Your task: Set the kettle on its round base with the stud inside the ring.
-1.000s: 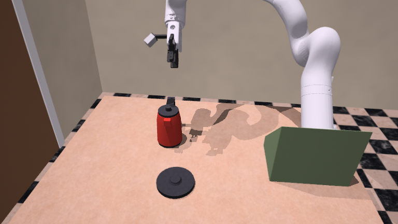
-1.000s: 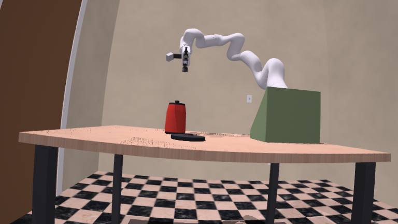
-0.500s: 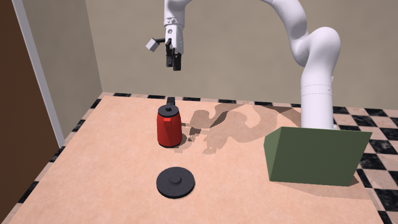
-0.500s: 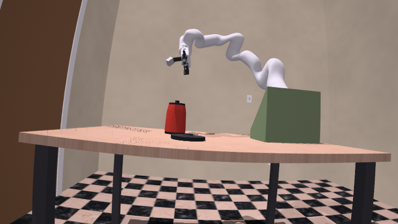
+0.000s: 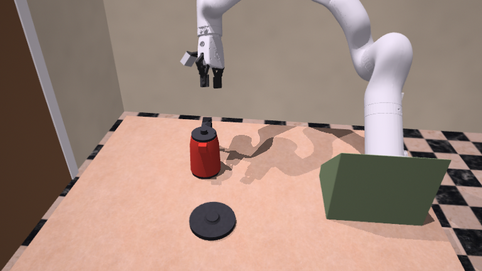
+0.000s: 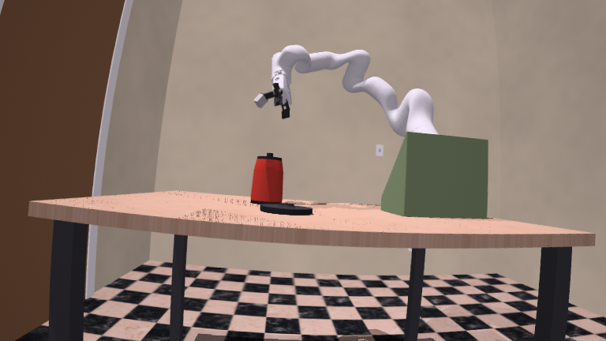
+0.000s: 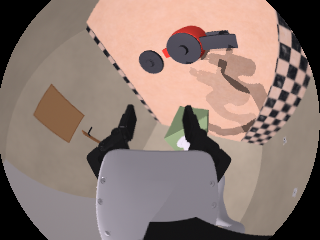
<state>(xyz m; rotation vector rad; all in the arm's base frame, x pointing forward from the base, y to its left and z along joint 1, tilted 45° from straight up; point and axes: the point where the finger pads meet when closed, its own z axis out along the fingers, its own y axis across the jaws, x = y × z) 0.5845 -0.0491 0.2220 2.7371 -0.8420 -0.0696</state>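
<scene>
My gripper is now 27 cm above the red kettle, 3 cm short of it and 2 cm to the left of it. The rest, counted from my hand: round kettle base 35 cm below, 27 cm to the left, 1 cm behind.
</scene>
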